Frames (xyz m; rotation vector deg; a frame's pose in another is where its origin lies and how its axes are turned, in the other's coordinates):
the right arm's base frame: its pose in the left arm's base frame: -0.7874 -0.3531 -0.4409 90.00 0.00 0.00
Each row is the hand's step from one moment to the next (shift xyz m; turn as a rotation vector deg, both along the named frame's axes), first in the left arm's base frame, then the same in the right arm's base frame.
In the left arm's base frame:
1: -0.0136 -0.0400 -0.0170 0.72 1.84 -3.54
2: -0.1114 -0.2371 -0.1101 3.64 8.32 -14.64
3: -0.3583 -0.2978 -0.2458 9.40 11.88 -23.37
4: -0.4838 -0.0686 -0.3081 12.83 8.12 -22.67
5: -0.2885 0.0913 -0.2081 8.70 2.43 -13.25
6: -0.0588 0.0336 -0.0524 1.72 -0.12 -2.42
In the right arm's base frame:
1: -0.0136 -0.0170 0.0400 0.72 -3.54 -1.84
2: -0.1114 -0.1101 0.2371 3.64 -14.64 -8.32
3: -0.3583 -0.2458 0.2978 9.40 -23.37 -11.88
4: -0.4838 -0.3081 0.0686 12.83 -22.67 -8.12
5: -0.2885 -0.2081 -0.0913 8.70 -13.25 -2.43
6: -0.0588 -0.0524 -0.0336 1.72 -2.42 0.12

